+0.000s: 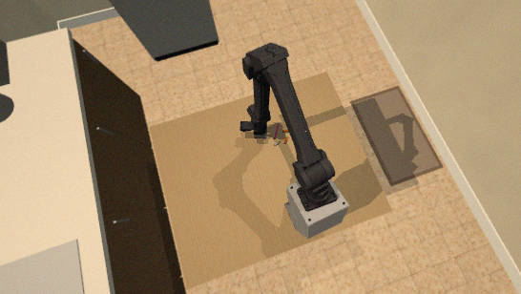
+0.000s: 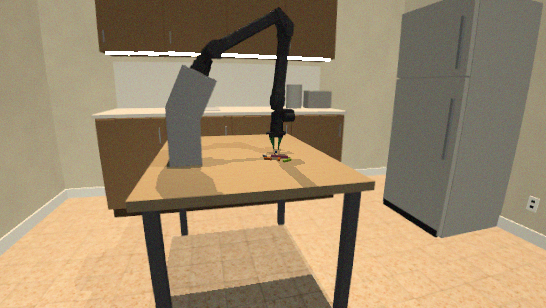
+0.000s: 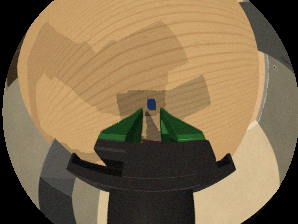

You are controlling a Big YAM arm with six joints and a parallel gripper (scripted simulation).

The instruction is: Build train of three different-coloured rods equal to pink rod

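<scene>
Now: the blue rod 2 cm below my hand. Round my hand: lime rod: 1 cm ahead, 18 cm to the right, 2 cm below; grey rod: 8 cm behind, 7 cm to the right, 2 cm below; pink rod: 1 cm behind, 10 cm to the right, 2 cm below.
</scene>
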